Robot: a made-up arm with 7 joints. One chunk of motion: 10 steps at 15 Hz.
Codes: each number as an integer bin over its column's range. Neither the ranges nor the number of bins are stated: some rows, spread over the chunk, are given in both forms.
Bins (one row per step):
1: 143 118 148 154 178 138 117
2: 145 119 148 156 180 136 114
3: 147 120 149 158 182 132 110
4: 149 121 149 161 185 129 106
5: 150 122 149 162 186 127 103
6: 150 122 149 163 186 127 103
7: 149 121 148 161 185 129 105
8: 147 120 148 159 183 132 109
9: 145 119 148 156 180 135 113
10: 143 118 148 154 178 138 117
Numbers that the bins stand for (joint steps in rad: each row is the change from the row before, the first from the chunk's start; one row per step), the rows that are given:
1: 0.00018 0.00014 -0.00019 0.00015 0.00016 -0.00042 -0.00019
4: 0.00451 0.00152 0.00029 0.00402 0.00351 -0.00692 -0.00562
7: 0.00451 0.00152 -0.00019 0.00402 0.00351 -0.00692 -0.00612
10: 0.00018 0.00014 -0.00019 0.00015 0.00016 -0.00042 -0.00019
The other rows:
2: 0.00163 0.00060 -0.00019 0.00126 0.00112 -0.00187 -0.00167
3: 0.00307 0.00106 0.00029 0.00236 0.00207 -0.00475 -0.00365
5: 0.00524 0.00198 0.00029 0.00458 0.00399 -0.00836 -0.00711
6: 0.00524 0.00198 0.00029 0.00513 0.00399 -0.00836 -0.00711
8: 0.00307 0.00106 -0.00019 0.00292 0.00255 -0.00475 -0.00414
9: 0.00163 0.00060 -0.00019 0.00126 0.00112 -0.00259 -0.00216

